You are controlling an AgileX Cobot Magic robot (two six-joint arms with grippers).
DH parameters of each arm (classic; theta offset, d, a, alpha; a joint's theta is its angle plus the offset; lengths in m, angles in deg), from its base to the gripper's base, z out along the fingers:
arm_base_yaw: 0 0.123 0 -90
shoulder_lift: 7.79 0 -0.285 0
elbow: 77.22 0 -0.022 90
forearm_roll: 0 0.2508 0 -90
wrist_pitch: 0 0 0.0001 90
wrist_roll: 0 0.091 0 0
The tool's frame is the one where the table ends.
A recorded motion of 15 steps. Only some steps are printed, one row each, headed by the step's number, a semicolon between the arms.
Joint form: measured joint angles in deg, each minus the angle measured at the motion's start. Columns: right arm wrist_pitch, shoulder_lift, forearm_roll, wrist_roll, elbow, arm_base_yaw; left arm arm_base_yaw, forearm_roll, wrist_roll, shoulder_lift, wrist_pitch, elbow.
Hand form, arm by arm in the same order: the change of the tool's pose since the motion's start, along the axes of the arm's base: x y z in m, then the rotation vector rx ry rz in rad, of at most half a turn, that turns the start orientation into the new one. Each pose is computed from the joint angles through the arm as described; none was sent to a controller.
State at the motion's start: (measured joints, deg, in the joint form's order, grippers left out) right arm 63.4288 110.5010 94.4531 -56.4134 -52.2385 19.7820; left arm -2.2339 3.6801 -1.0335 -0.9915 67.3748 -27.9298
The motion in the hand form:
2: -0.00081 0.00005 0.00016 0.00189 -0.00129 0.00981; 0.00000 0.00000 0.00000 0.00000 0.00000 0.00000
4: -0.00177 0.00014 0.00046 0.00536 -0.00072 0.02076; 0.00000 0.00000 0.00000 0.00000 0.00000 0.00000
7: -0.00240 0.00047 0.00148 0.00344 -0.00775 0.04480; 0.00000 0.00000 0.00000 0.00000 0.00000 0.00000
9: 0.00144 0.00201 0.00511 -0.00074 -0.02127 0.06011; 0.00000 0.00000 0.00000 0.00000 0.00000 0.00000
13: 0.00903 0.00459 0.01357 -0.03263 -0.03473 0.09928; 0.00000 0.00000 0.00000 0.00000 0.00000 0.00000
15: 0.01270 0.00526 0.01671 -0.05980 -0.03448 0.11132; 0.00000 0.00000 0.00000 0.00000 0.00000 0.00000
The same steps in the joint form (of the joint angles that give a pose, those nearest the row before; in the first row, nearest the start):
2: 0.40 0.00 -0.37 -0.09 0.00 0.00; 0.00 0.00 0.00 0.00 0.00 0.00
4: 0.94 0.00 -0.75 -0.08 0.00 0.00; 0.00 0.00 0.00 0.00 0.00 0.00
7: 1.57 0.00 -2.04 0.02 -0.41 0.00; 0.00 0.00 0.00 0.00 0.00 0.00
9: 1.71 0.10 -3.38 0.87 -1.94 0.00; 0.00 0.00 0.00 0.00 0.00 0.00
13: 1.70 0.11 -7.97 4.67 -5.55 0.00; 0.00 0.00 0.00 0.00 0.00 0.00
15: 1.25 0.11 -10.50 7.10 -7.22 0.00; 0.00 0.00 0.00 0.00 0.00 0.00

